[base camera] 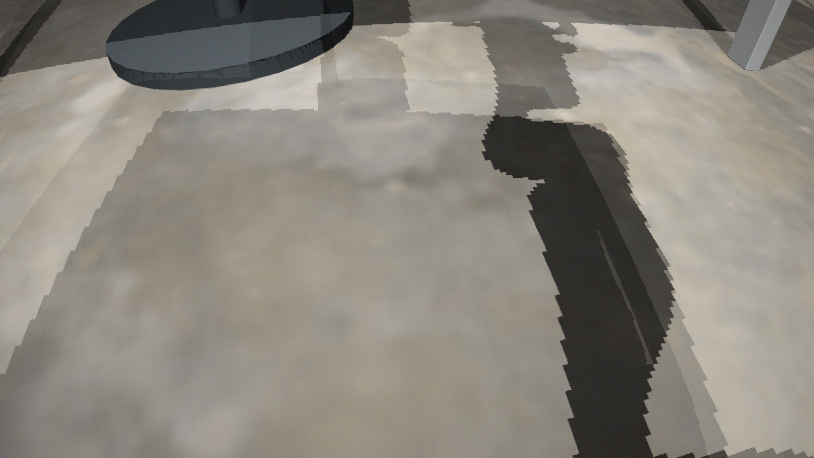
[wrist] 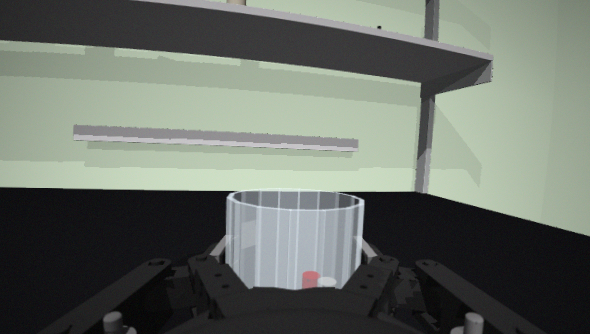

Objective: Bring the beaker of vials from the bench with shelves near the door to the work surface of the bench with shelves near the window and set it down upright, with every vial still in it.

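A clear, faceted beaker (wrist: 295, 240) stands upright between my fingers at the lower middle of the wrist view. A red-capped vial (wrist: 310, 279) and a white-capped vial (wrist: 327, 282) show inside it, low down; the rest of its inside is hidden by the gripper body. My gripper (wrist: 292, 250) is shut on the beaker, one finger on each side. Behind and around the beaker is the black work surface (wrist: 125, 225) of a bench with shelves. Whether the beaker's base touches that surface is hidden.
A grey shelf (wrist: 240, 40) runs above the bench, held by a post (wrist: 424, 145) at the right. A grey rail (wrist: 215, 139) is on the green wall. In the base camera view, a round dark stool base (base camera: 199, 54) stands at the upper left and a pale leg (base camera: 759, 34) at the upper right.
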